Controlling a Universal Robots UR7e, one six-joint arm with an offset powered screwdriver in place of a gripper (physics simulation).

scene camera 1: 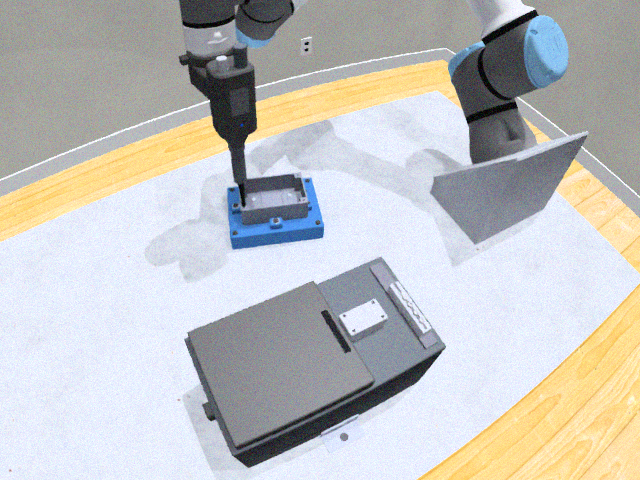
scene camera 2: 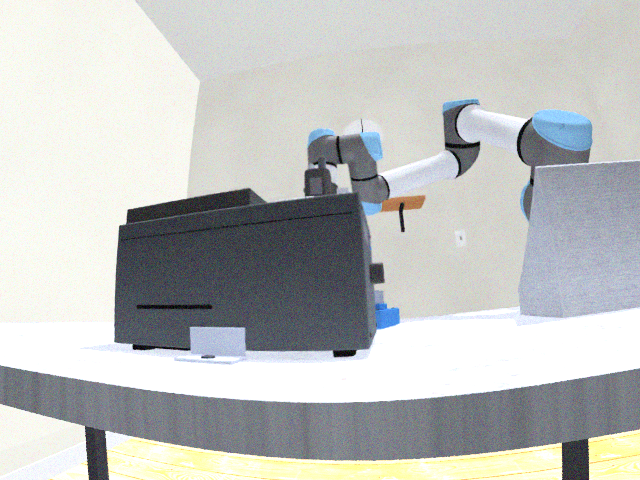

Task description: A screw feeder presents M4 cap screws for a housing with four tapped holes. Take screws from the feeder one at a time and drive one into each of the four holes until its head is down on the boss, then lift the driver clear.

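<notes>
The grey open-topped housing (scene camera 1: 289, 210) sits in a blue fixture (scene camera 1: 258, 238) (scene camera 2: 388, 317). My gripper, a dark powered screwdriver (scene camera 1: 244, 205), points down in scene camera 1 with its thin tip at the housing's near left corner boss. The tip covers that boss, and I cannot tell whether a screw is on it. In scene camera 2 the driver's upper body (scene camera 2: 316, 181) shows above the feeder, which hides its tip. The dark screw feeder (scene camera 1: 279, 361) (scene camera 2: 242, 273) stands nearer the camera. Screw heads in the other corners are too small to make out.
A white block (scene camera 1: 363, 316) and a pale toothed rail (scene camera 1: 410, 307) are on the feeder's top. A grey upright panel (scene camera 1: 511, 191) (scene camera 2: 578, 242) stands in front of the arm's base. A small pale bracket (scene camera 1: 344, 436) (scene camera 2: 217, 341) lies beside the feeder.
</notes>
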